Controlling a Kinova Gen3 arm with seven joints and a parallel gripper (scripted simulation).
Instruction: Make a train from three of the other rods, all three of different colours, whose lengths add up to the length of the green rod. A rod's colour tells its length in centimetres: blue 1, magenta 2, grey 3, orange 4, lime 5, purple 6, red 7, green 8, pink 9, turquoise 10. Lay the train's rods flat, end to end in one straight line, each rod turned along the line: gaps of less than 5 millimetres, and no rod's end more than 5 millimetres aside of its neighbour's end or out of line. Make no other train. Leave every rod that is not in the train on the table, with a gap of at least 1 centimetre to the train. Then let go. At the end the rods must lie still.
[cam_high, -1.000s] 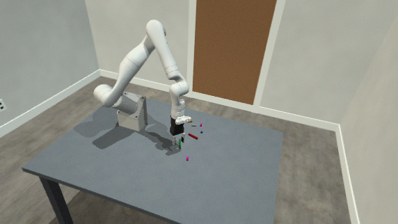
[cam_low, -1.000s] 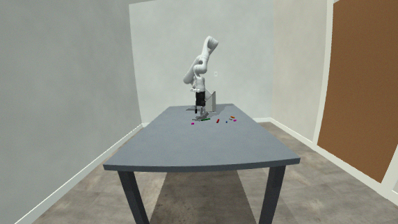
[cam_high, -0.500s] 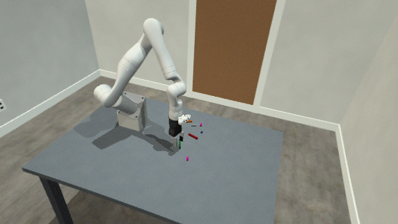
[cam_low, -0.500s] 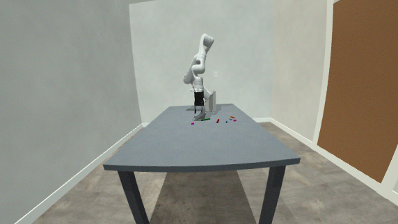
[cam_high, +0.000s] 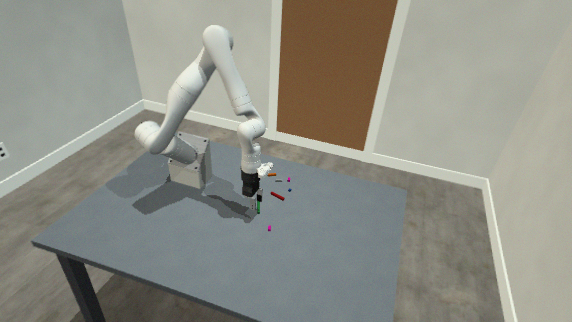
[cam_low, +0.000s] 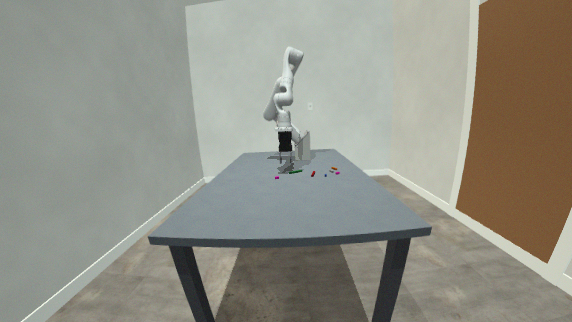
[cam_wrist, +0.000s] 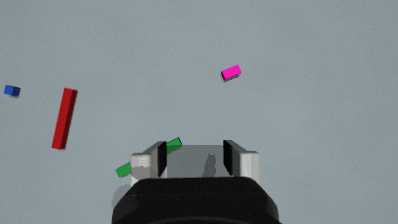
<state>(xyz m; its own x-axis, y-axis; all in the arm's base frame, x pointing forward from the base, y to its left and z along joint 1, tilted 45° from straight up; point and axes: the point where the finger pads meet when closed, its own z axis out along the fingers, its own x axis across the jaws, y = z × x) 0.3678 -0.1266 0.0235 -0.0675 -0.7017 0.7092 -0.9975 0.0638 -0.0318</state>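
Now: the blue rod 210 mm to the left of my hand, 80 mm ahead of it and 70 mm below it. Round my hand: red rod: 150 mm to the left, 70 mm below, 40 mm ahead; grey rod: 260 mm to the left, 70 mm below, 10 mm ahead; green rod: 70 mm below, 50 mm to the left, 10 mm behind.
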